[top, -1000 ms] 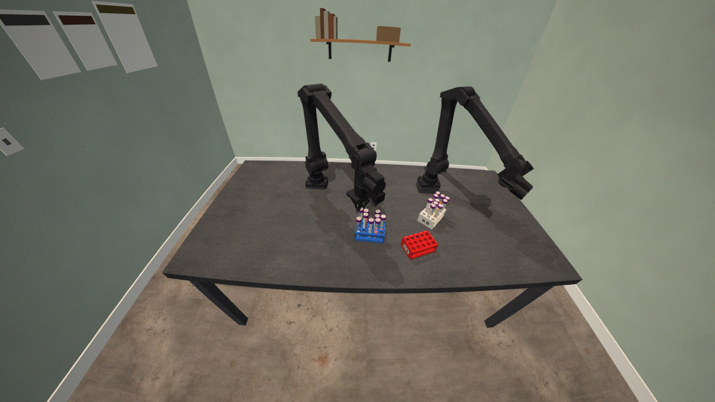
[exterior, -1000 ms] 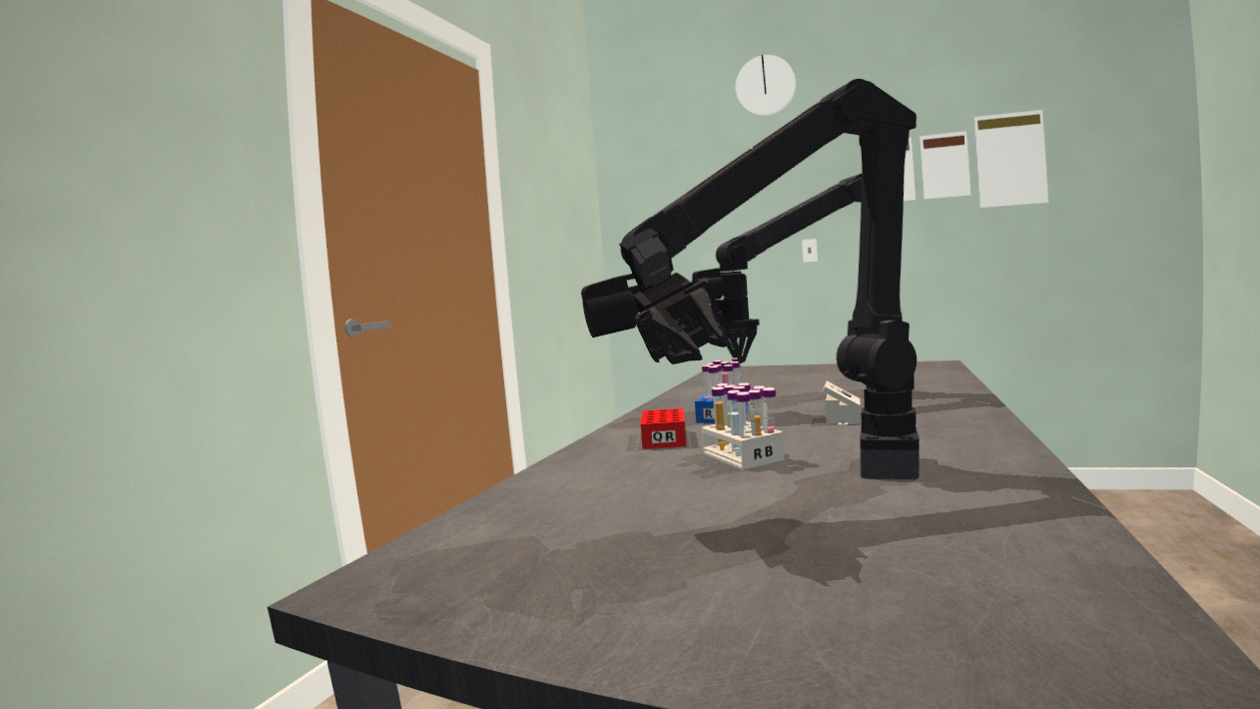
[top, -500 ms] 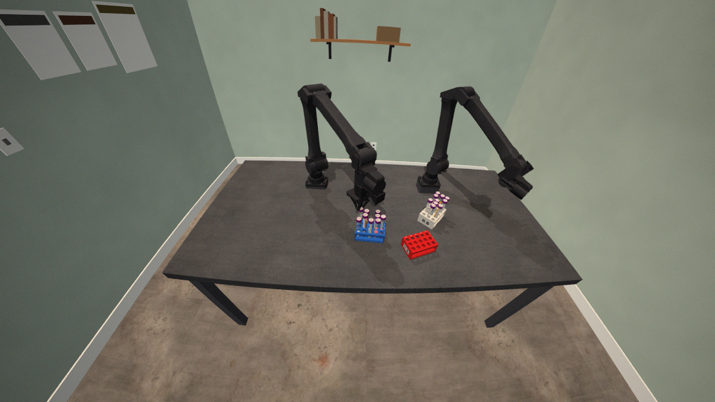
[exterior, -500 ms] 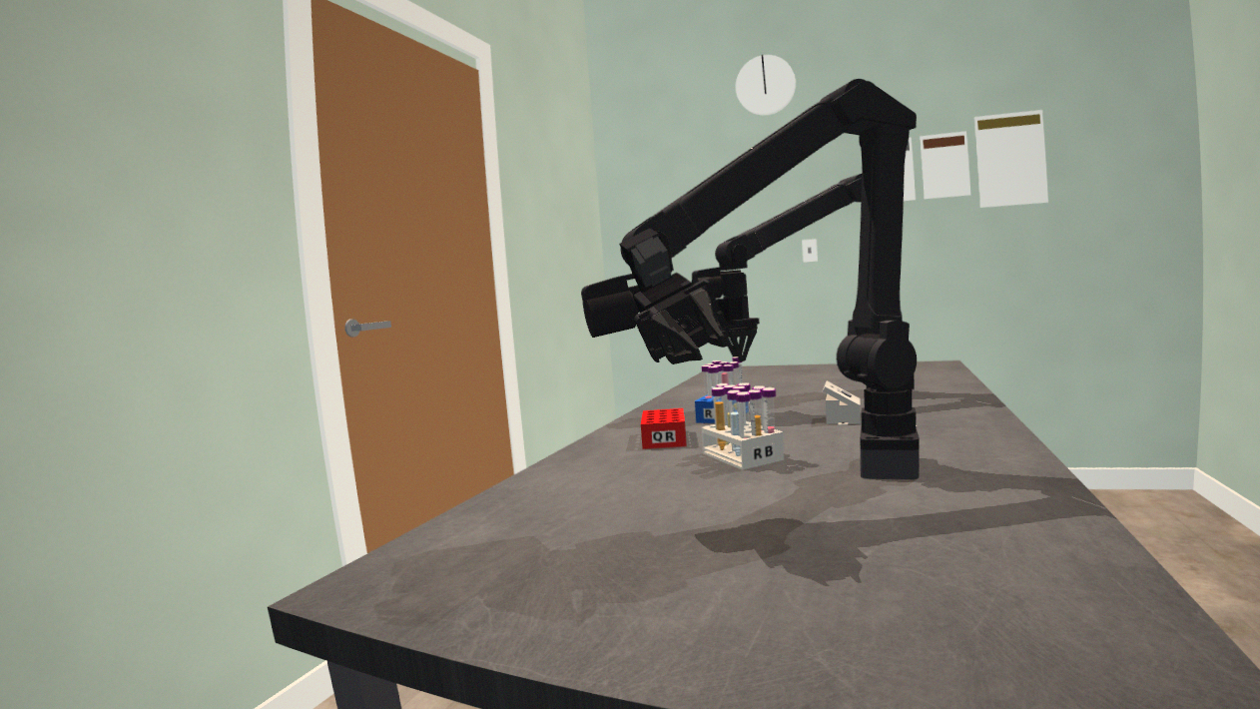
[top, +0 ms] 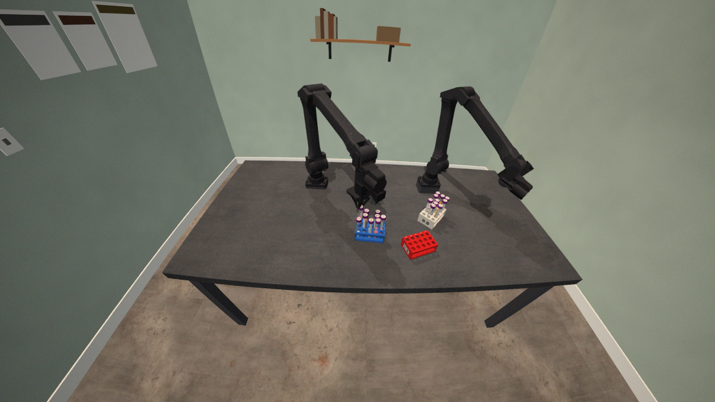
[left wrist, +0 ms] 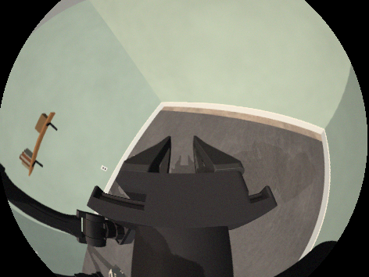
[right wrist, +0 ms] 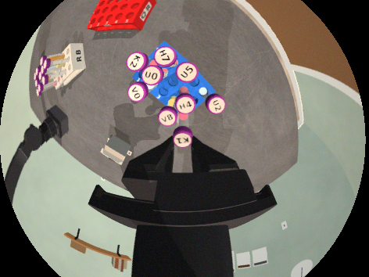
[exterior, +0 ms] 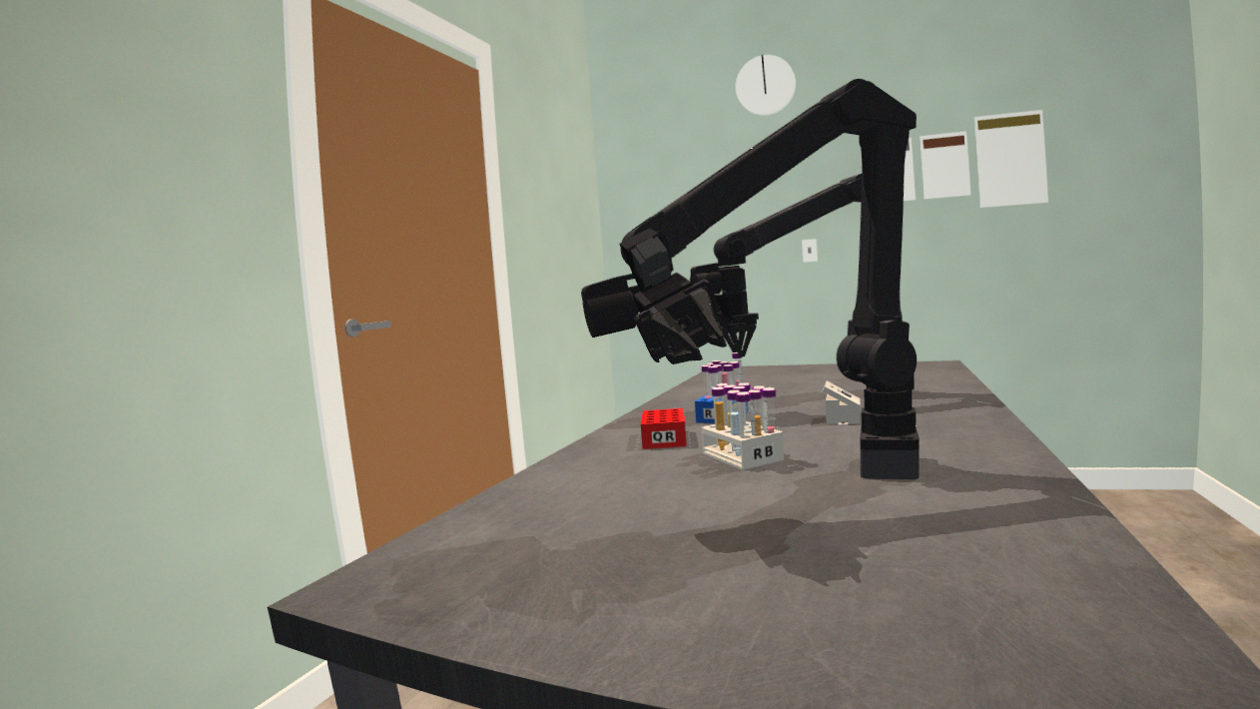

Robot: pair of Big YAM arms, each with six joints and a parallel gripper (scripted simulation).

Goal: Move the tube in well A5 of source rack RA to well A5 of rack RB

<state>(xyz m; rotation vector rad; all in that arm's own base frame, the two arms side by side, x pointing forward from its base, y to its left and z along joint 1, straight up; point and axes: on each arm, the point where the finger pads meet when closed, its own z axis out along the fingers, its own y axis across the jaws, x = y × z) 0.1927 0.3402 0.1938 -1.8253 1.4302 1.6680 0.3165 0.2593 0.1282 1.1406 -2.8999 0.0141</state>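
The tube lies 60 mm below my right hand. The rest, counted from my right hand: red rack (260 mm to the left, 120 mm below, 100 mm ahead); then done box (240 mm behind, 100 mm below, 80 mm to the left); then rack RA (120 mm below, 50 mm to the left, 30 mm ahead).
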